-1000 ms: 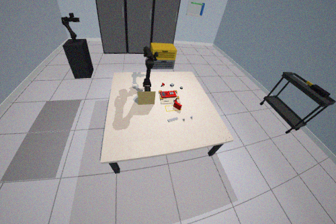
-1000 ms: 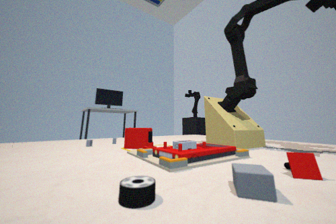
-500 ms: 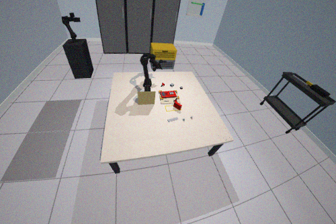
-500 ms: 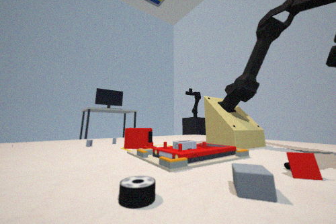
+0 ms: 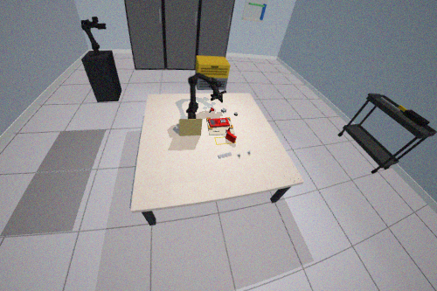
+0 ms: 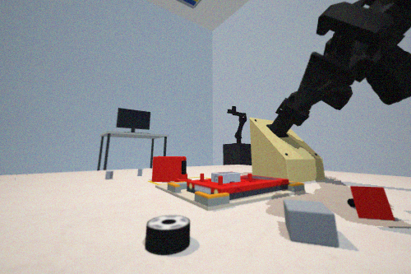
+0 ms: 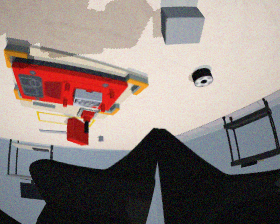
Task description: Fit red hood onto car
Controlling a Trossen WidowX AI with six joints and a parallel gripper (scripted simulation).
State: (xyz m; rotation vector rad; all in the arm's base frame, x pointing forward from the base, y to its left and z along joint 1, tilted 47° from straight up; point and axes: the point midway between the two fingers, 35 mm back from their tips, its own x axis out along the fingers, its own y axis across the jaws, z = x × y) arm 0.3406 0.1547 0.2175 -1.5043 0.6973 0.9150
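The red hood lies 10 mm behind my gripper tip, 390 mm to the right of it and 100 mm below it. Round my gripper tip: jig (50 mm behind, 190 mm to the right, 130 mm below); grey engine block (30 mm behind, 160 mm to the right, 110 mm below); black wheel (160 mm ahead, 50 mm to the right, 130 mm below).
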